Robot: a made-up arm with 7 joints.
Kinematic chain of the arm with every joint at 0, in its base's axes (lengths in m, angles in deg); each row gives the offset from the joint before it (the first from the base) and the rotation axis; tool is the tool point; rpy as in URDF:
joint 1: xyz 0 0 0.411 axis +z
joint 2: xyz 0 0 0 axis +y
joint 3: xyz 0 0 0.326 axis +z
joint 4: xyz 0.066 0 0 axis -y
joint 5: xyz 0.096 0 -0.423 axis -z
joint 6: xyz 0 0 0 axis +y
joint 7: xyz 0.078 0 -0.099 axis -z
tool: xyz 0 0 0 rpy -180 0 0
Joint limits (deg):
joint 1: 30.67..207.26
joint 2: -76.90..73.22
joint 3: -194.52..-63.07
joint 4: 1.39..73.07
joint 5: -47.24..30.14
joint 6: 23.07..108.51
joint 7: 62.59..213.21
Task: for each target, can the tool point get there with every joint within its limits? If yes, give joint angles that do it. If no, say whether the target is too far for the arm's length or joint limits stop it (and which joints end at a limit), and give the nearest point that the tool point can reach.
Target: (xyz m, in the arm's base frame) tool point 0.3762 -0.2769 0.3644
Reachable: yes | joints 59.40 16.92 -92.94 37.47 -30.63 44.82 144.32
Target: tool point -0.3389 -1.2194 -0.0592
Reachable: no: too far | nearest point -0.1729 -0.6223 0.1711 | short by 0.661 m
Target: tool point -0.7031 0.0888 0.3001
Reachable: no: joint limits stop it (at a limit: joint 1, joint 3, joint 4, joint 5) | nearest point -0.5646 -0.0881 0.3058 | short by 0.225 m
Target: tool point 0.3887 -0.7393 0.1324
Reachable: no: joint limits stop it (at a limit: joint 4, joint 6) | nearest point 0.3041 -0.5785 0.1930 | short by 0.192 m
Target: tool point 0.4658 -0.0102 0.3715
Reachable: yes | joints 98.66 22.94 -98.07 34.11 -29.25 32.16 98.17
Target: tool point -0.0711 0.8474 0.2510
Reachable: no: joint limits stop it (at a limit: joint 4, joint 6) | nearest point -0.0566 0.6747 0.2836 | short by 0.176 m
